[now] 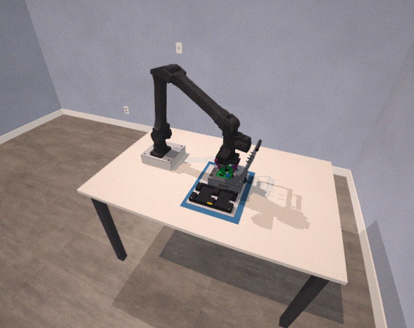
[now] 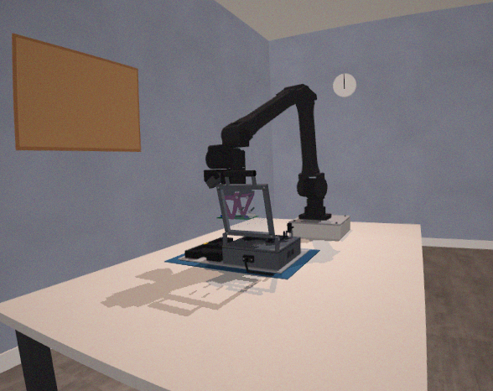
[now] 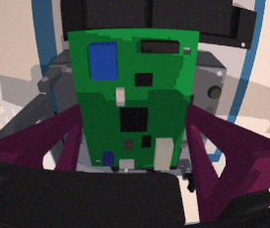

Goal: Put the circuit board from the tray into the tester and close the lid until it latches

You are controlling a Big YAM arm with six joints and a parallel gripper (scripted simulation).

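The small latch hook lies 13 cm to the left of my hand, 9 cm behind it and 5 cm below it. The rest, counted from my hand: clear lid (10 cm ahead, 9 cm to the left, 5 cm above); then green circuit board (right at my hand).
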